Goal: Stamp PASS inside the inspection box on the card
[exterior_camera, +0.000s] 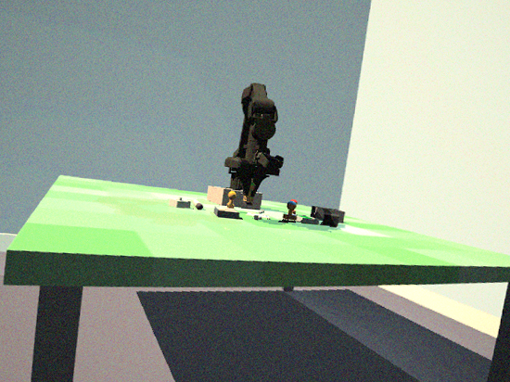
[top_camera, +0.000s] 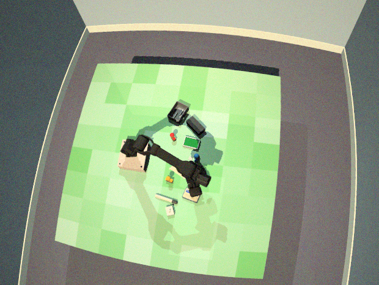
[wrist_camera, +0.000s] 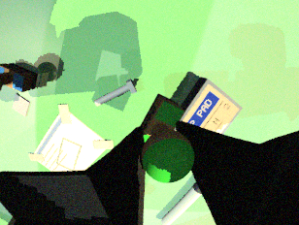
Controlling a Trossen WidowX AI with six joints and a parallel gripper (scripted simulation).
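The blue-and-white pad lies 20 mm behind my gripper tip, 60 mm to the right of it and 50 mm below it. From my gripper tip the other things lie so: cream card 70 mm behind, 100 mm to the left, 60 mm below; orange stamp 140 mm behind, 30 mm to the left, 40 mm below; green-knobbed stamp right at my gripper tip.
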